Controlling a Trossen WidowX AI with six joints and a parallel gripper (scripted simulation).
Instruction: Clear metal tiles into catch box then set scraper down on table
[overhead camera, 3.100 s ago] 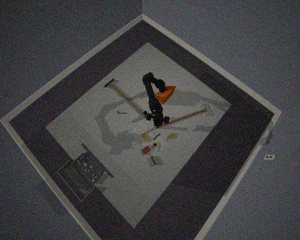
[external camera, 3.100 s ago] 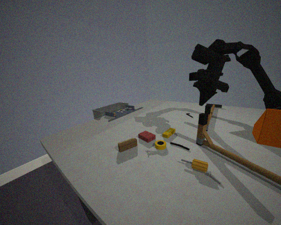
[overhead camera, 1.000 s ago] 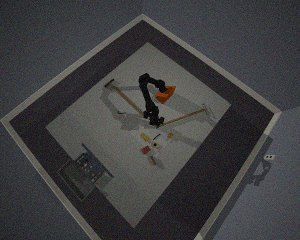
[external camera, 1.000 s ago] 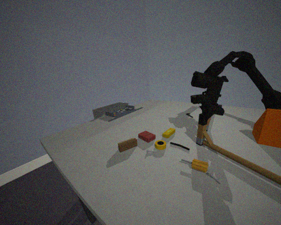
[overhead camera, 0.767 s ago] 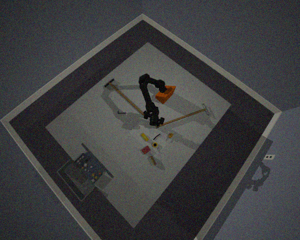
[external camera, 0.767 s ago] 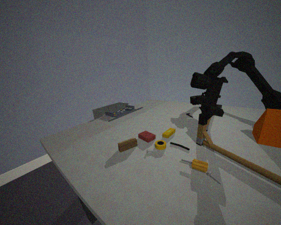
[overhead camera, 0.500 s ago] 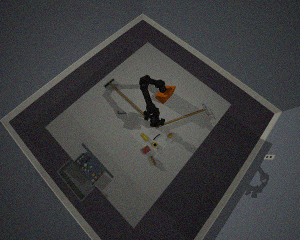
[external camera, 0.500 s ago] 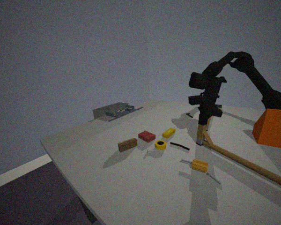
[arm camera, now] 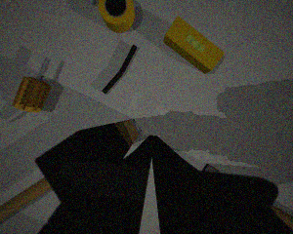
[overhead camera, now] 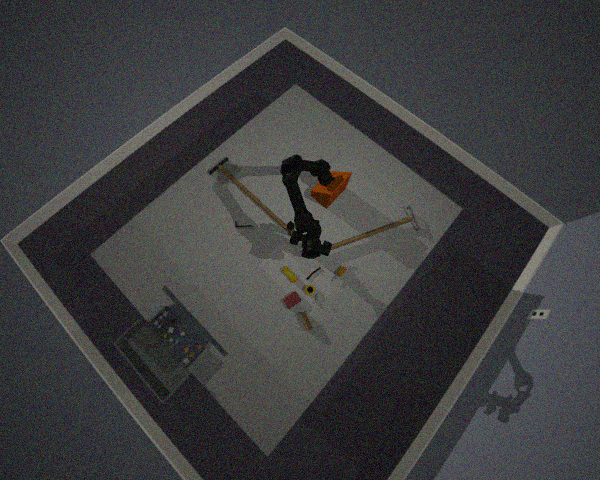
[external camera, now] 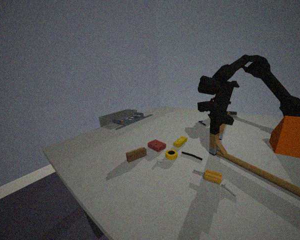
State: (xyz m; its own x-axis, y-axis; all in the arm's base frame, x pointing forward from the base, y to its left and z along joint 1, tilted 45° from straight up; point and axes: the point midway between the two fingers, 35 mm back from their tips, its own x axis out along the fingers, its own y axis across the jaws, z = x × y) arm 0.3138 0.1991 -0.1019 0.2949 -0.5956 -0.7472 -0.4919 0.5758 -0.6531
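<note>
My gripper tip is 2 cm short of the long scraper, 42 cm to the left of it and 2 cm above it. From my gripper tip the other things lie so: black strip 4 cm ahead, 9 cm to the left, 8 cm below; then yellow block 15 cm ahead, 2 cm to the left, 7 cm below; then yellow tape roll 11 cm ahead, 14 cm to the left, 8 cm below.
</note>
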